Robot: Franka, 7 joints.
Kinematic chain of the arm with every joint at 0, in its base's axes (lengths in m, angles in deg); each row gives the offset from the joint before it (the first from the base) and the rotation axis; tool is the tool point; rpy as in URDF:
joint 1: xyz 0 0 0.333 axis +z
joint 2: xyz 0 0 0 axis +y
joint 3: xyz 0 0 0.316 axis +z
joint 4: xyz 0.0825 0 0 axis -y
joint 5: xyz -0.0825 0 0.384 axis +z
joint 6: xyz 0 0 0 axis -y
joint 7: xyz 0.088 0 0 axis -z
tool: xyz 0 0 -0.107 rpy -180 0 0
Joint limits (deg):
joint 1: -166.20..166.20
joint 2: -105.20..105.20
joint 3: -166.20..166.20
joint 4: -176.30..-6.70
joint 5: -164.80..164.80
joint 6: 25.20..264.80
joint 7: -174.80..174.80
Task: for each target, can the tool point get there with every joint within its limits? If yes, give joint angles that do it. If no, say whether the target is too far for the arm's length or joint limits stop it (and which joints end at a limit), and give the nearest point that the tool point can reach.
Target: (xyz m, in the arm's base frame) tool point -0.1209 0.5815 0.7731
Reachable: yes | joints -13.15 -3.77 118.29 -84.03 -94.37 114.29 120.12
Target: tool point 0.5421 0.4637 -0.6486
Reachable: no: too far | nearest point 0.4030 0.3447 -0.2999 | short by 0.394 m
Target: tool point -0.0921 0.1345 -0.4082
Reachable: no: joint limits stop it (at a limit: joint 2) | nearest point -0.0990 0.1445 -0.3496 | short by 0.060 m
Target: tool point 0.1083 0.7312 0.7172
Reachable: yes | joints 72.06 49.56 16.89 -33.20 -39.03 188.27 -42.22
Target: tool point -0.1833 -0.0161 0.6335
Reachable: yes | joints 133.31 -85.46 43.48 -156.53 -77.82 88.00 142.77
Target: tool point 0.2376 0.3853 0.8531
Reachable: yes | joints 120.58 27.33 -108.19 -47.58 33.48 55.44 74.25
